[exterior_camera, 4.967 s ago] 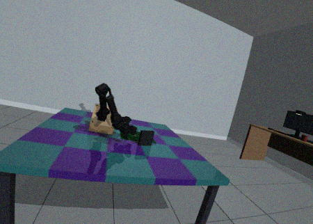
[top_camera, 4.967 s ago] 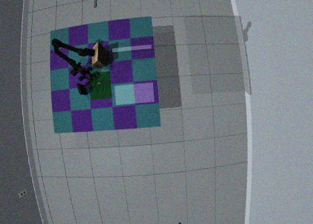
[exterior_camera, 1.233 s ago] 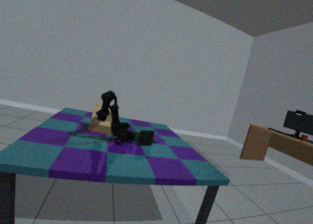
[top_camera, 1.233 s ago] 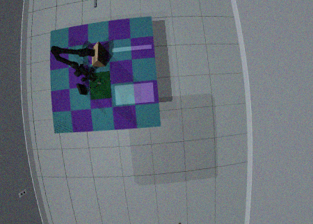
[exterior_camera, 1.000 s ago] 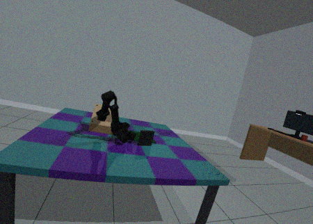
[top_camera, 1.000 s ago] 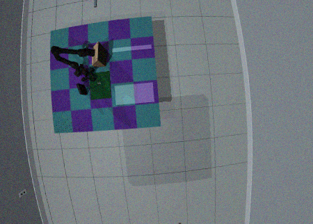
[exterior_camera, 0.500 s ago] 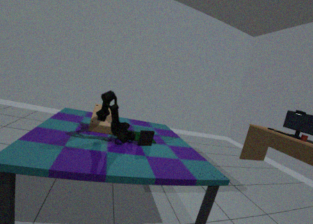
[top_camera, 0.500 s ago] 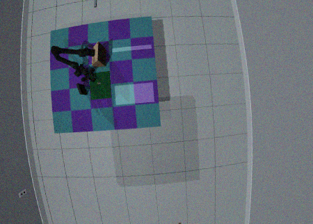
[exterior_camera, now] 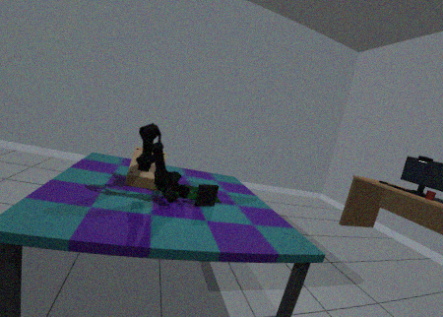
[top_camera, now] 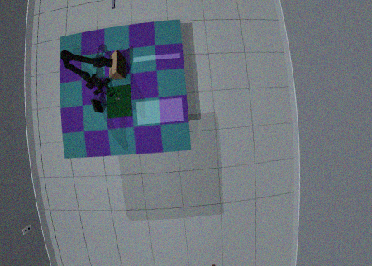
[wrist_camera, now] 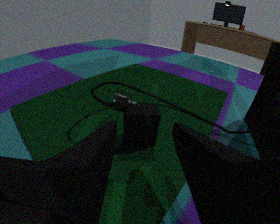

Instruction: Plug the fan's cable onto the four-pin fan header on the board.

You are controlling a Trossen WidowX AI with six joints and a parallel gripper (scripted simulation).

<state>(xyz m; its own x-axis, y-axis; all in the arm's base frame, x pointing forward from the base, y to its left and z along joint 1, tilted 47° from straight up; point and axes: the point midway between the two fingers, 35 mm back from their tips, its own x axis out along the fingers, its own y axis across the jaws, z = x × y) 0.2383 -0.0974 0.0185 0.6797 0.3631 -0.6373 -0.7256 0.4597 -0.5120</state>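
Right now the dark plug is 2 cm to the left of my gripper tip, 2 cm below it and 2 cm ahead of it. Round my gripper tip: green board (9 cm to the left, 7 cm ahead, 6 cm below); black fan (12 cm ahead, 9 cm to the right, 1 cm above).
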